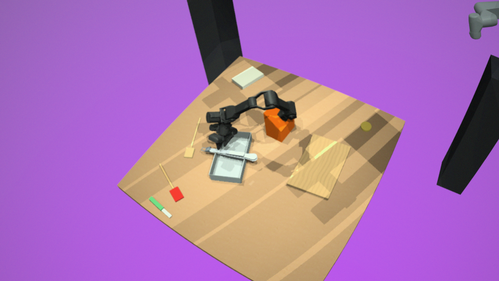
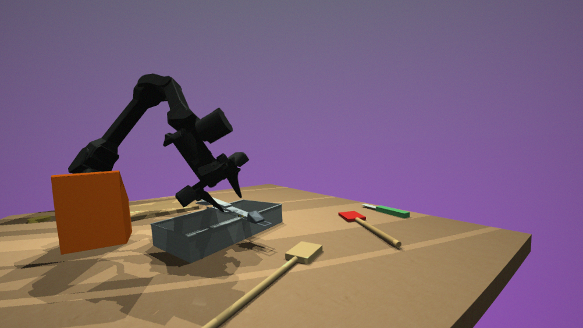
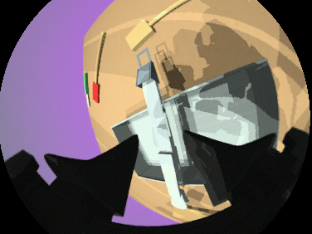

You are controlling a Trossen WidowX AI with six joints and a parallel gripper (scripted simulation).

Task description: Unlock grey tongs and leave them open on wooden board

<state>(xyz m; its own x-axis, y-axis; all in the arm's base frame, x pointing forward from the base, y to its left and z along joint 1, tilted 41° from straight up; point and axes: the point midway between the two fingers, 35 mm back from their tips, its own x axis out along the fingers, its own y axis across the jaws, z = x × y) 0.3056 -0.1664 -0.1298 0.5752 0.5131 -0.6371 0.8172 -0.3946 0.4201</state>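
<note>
My gripper tip is 1 cm past the grey roasting tin, 5 cm to the right of it and 6 cm above it. The rest, counted from my gripper tip: red spatula 30 cm ahead, 16 cm to the right, 8 cm below; then green-handled knife 45 cm ahead, 12 cm to the right, 8 cm below; then wooden board 18 cm behind, 51 cm to the left, 8 cm below.
</note>
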